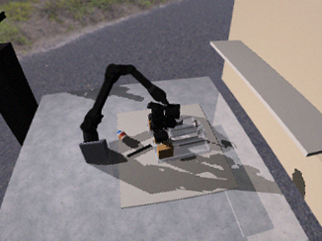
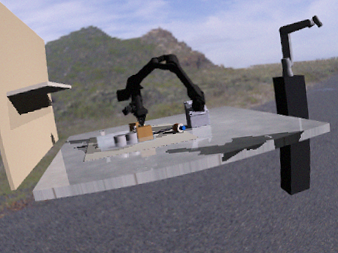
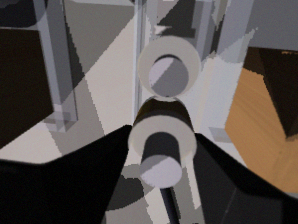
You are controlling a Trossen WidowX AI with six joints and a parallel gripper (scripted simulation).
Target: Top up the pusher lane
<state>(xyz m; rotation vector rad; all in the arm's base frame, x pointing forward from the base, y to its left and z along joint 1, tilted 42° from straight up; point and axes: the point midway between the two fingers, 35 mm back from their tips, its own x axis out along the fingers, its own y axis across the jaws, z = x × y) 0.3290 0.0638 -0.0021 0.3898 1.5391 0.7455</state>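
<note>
My gripper tip is now 10 cm past the black stick, 3 cm to the left of it and 5 cm above it. The rest, counted from my gripper tip: shelf (50 cm ahead, 6 cm to the left, 31 cm above); lane (14 cm ahead, 5 cm to the left, 4 cm below).
</note>
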